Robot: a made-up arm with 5 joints.
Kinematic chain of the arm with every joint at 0, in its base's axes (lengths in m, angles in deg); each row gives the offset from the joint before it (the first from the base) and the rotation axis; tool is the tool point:
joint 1: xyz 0 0 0.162 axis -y
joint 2: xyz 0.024 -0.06 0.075 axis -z
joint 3: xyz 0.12 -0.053 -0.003 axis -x
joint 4: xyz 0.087 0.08 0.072 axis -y
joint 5: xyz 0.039 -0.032 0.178 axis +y
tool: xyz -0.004 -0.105 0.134
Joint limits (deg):
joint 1: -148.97..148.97
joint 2: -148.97..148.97
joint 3: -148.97..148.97
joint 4: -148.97..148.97
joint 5: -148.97..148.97
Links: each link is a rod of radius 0.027 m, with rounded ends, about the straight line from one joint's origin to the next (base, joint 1, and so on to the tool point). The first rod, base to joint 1, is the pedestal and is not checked.
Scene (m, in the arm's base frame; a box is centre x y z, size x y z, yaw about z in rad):
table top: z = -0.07
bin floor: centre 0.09 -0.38 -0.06 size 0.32 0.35 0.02 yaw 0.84
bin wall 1: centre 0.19 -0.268 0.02 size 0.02 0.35 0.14 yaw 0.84
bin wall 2: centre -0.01 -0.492 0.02 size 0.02 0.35 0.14 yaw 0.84
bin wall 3: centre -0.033 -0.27 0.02 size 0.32 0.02 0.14 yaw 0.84
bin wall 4: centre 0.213 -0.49 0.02 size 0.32 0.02 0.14 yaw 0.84
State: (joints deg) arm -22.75 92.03 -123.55 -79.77 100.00
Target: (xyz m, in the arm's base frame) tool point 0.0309 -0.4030 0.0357
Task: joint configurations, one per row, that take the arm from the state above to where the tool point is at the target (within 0.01 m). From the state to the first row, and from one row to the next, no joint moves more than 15 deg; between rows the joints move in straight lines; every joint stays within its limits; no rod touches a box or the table.
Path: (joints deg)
1: -36.32 89.20 -113.38 -83.27 99.83
2: -49.90 86.36 -103.21 -86.77 99.65
3: -63.47 83.53 -93.04 -90.27 99.48
4: -77.04 80.69 -82.88 -93.77 99.30

